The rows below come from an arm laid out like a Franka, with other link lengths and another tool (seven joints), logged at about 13 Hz.
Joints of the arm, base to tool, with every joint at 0 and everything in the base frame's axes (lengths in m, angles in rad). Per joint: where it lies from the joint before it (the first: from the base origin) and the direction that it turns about. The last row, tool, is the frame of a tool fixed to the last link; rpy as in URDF.
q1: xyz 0 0 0.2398 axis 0 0 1
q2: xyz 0 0 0 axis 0 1 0
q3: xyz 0 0 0.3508 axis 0 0 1
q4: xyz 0.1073 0 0 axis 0 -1 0
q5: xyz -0.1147 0 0.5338 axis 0 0 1
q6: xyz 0 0 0 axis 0 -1 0
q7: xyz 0.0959 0 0 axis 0 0 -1
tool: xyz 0.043 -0.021 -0.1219 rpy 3.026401 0 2.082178
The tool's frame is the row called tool.
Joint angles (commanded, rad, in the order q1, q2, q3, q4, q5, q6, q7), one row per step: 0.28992, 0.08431, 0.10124, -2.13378, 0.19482, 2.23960, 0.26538; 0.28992, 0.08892, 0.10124, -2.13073, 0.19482, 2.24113, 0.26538; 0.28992, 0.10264, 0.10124, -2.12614, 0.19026, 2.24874, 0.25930; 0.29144, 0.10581, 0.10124, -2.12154, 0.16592, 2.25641, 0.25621; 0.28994, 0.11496, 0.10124, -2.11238, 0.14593, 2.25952, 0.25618; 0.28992, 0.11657, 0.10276, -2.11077, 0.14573, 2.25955, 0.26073; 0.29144, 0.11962, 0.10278, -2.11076, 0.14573, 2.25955, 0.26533; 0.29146, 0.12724, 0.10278, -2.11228, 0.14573, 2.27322, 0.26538; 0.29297, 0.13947, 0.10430, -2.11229, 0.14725, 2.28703, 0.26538; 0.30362, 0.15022, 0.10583, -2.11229, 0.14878, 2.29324, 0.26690; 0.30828, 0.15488, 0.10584, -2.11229, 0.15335, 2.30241, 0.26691
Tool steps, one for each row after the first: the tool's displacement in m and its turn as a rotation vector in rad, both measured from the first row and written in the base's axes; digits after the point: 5 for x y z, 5 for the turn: 0.00113, 0.00039, -0.00140, 0.00025, 0.00014, -0.00028; 0.00357, 0.00122, -0.00787, -0.00304, -0.00055, 0.00722; 0.00618, 0.00292, -0.00585, -0.01782, -0.01698, 0.02543; 0.01027, 0.00287, -0.00628, -0.03067, -0.02573, 0.03566; 0.01029, 0.00396, -0.00653, -0.03057, -0.02509, 0.03275; 0.00973, 0.00486, -0.00890, -0.03148, -0.02152, 0.02979; 0.01065, 0.00488, -0.01391, -0.03028, -0.02575, 0.02797; 0.01105, 0.00723, -0.02154, -0.02845, -0.02660, 0.02824; 0.00797, 0.01599, -0.02907, -0.02828, -0.02158, 0.03719; 0.00744, 0.01949, -0.03156, -0.02372, -0.02443, 0.03764
